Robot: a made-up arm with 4 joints.
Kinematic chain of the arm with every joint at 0, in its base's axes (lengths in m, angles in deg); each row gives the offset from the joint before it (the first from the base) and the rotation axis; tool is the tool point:
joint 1: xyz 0 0 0.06 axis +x
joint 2: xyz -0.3 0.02 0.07 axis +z
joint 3: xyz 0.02 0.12 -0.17 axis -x
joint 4: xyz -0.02 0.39 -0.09 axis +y
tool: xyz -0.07 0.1 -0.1
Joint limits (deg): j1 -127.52..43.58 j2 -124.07..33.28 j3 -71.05..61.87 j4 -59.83..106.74
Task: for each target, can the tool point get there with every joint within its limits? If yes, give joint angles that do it. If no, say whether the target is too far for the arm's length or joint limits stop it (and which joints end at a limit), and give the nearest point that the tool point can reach.
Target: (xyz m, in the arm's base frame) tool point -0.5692 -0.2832 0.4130
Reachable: no: joint limits stop it (at a limit: joint 1, joint 2, joint 3) | nearest point -0.5237 -0.0994 0.4666 | short by 0.197 m
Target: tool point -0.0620 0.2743 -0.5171
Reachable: yes | joints 3.78 -43.53 44.76 -46.36
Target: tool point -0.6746 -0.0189 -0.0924
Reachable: no: joint limits stop it (at a limit: joint 1, joint 2) | nearest point -0.6579 -0.0158 -0.3672 | short by 0.275 m
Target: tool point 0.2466 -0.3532 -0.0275
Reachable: yes | joints -97.67 -88.84 26.26 87.70
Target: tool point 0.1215 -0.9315 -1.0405
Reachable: no: too far | nearest point -0.1058 -0.4378 -0.4573 | short by 0.797 m
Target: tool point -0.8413 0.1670 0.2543
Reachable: no: joint limits stop it (at a limit: joint 2) | nearest point -0.7205 0.2913 0.3990 | short by 0.226 m
